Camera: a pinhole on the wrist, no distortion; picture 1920 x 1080 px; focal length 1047.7 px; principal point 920.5 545.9 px. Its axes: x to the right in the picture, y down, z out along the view. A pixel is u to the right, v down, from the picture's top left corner.
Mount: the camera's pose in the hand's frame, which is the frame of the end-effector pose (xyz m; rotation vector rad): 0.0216 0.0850 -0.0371 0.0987 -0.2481 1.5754
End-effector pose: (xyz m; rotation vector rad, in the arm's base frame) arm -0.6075 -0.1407 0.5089 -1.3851 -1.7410 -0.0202
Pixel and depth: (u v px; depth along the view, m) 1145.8 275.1 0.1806
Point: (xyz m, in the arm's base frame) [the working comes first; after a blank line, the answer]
In the camera's frame: 0.0388 -0.0467 0.1806

-0.6333 0.0063 0.4084
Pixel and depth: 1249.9 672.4 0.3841
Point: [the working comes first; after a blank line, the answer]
In the camera's frame: 0.1208 0.0464 0.3841

-0.7336 0.0360 0.1943
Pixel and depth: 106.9 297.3 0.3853
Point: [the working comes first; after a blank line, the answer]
In the camera's frame: -0.2992 -0.0914 0.3853

-1.0082 -0.0433 0.5315
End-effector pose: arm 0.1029 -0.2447 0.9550 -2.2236 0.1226 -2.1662
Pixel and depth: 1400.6 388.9 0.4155
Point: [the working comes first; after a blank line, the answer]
In the camera's frame: 0.1904 -0.0623 0.4155

0.5117 -0.4397 0.9698
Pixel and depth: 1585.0 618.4 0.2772
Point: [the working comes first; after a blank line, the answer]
In the camera's frame: 0.1758 0.0192 0.2772

0.3643 -0.4457 0.9048
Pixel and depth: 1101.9 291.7 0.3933
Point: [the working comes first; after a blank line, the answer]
In the camera's frame: 0.0681 -0.0954 0.3933

0.4713 -0.3274 1.0180
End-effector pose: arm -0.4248 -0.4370 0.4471 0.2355 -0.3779 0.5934
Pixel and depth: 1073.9 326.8 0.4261
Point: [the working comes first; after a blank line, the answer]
In the camera's frame: 0.0624 -0.0891 0.4261

-0.5133 -0.4882 0.8424
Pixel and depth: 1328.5 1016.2 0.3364
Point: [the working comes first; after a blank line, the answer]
In the camera's frame: 0.1310 0.1510 0.3364

-0.7144 -0.5040 0.6701
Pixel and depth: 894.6 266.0 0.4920
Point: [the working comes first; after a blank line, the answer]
In the camera's frame: -0.0122 -0.1314 0.4920

-0.4480 -0.5562 0.8955
